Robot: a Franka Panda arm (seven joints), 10 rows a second.
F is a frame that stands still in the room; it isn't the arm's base.
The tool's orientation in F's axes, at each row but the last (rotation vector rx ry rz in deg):
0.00 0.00 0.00
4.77 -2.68 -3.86
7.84 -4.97 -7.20
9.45 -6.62 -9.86
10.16 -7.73 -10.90
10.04 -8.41 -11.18
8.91 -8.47 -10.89
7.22 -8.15 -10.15
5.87 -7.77 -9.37
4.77 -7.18 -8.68
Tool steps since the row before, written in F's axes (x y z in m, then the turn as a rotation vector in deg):
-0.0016 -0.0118 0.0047 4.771 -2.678 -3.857
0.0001 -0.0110 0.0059 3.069 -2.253 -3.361
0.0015 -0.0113 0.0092 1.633 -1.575 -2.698
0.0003 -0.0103 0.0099 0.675 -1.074 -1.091
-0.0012 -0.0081 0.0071 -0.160 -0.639 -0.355
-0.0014 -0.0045 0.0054 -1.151 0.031 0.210
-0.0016 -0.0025 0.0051 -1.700 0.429 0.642
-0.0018 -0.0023 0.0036 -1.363 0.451 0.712
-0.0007 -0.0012 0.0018 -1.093 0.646 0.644
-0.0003 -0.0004 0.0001 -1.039 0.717 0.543
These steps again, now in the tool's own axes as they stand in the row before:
-0.0016 -0.0118 0.0047 4.771 -2.678 -3.857
0.0011 -0.0104 0.0068 3.067 -2.324 -3.314
0.0037 -0.0096 0.0104 1.611 -1.735 -2.612
0.0031 -0.0082 0.0112 0.744 -1.124 -0.991
0.0013 -0.0067 0.0084 -0.070 -0.712 -0.219
0.0003 -0.0036 0.0062 -1.097 -0.137 0.386
-0.0004 -0.0019 0.0056 -1.652 0.224 0.840
-0.0009 -0.0021 0.0041 -1.319 0.311 0.856
-0.0003 -0.0011 0.0020 -1.096 0.537 0.732
-0.0002 -0.0004 0.0002 -1.066 0.606 0.620

